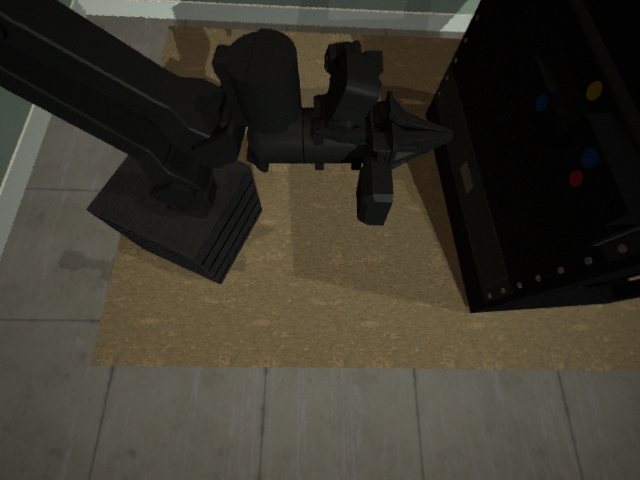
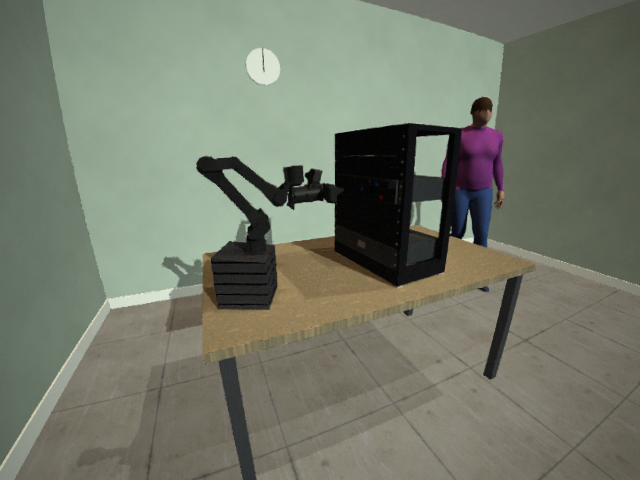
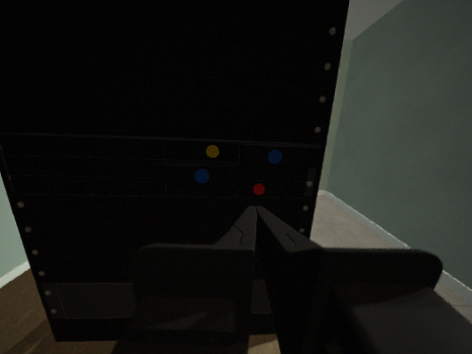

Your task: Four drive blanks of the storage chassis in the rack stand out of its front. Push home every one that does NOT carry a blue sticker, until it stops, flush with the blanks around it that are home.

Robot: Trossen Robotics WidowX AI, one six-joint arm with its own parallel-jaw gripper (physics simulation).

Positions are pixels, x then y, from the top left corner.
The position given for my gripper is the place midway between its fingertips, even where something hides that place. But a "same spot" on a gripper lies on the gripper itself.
Labels:
my gripper: image 1 451,135; image 2; image 3
black rack: image 1 509,96; image 2; image 3
same spot on black rack: (image 3: pixel 95 95) = (image 2: pixel 351 163)
same spot on my gripper: (image 3: pixel 183 291) = (image 2: pixel 323 185)

